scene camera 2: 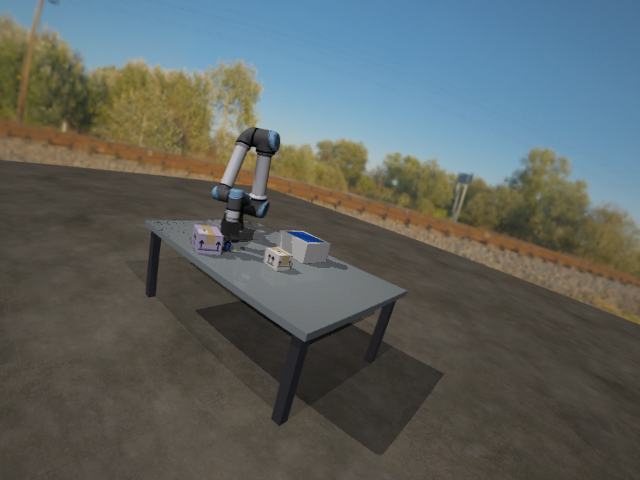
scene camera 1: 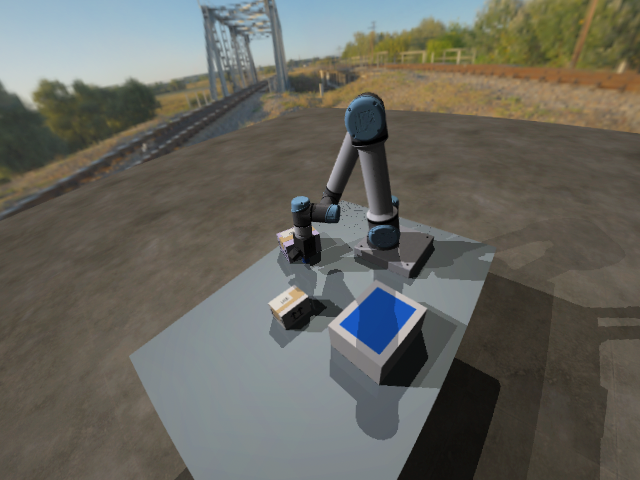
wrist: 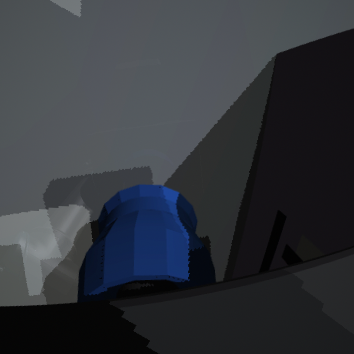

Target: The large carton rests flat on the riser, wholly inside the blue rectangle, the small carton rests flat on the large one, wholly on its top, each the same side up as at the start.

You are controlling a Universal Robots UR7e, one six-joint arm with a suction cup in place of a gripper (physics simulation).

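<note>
The large lavender carton (scene camera 1: 285, 237) (scene camera 2: 207, 238) stands on the table at the back left, arrows up. In the wrist view its dark side (wrist: 309, 158) fills the right. My blue suction cup (wrist: 144, 225) (scene camera 1: 306, 259) (scene camera 2: 227, 248) hangs low over the table right beside this carton, not on its top, and holds nothing. The small tan carton (scene camera 1: 289, 306) (scene camera 2: 277, 257) stands alone on the table in front. The grey riser (scene camera 1: 361, 347) (scene camera 2: 310, 251) with the blue rectangle (scene camera 1: 378, 318) (scene camera 2: 305, 236) stands to the right, with nothing on it.
The grey table (scene camera 1: 232, 403) (scene camera 2: 310, 299) carries everything. The arm's base plate (scene camera 1: 410, 255) sits at the table's back edge behind the riser. The large carton is near the table's back left edge.
</note>
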